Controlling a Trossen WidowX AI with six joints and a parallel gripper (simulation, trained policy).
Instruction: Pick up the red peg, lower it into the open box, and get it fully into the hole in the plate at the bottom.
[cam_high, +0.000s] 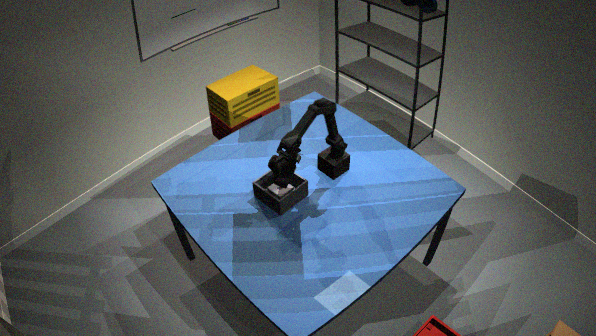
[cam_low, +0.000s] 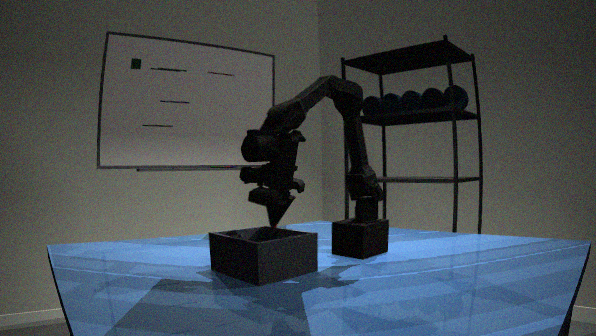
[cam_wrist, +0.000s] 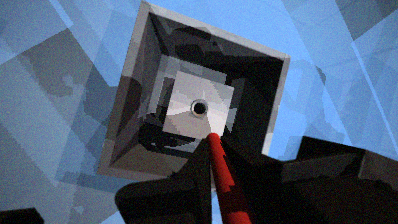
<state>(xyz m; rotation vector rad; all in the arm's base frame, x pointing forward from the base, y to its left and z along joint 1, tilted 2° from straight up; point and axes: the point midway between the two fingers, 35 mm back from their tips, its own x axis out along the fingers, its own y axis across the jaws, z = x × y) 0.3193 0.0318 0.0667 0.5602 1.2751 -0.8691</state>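
The red peg lies 3 cm above my gripper tip and 1 cm to the left of it. Round my gripper tip: plate: 7 cm below, 3 cm to the right, 2 cm ahead; dark box: 9 cm below, 3 cm to the right, 2 cm ahead.
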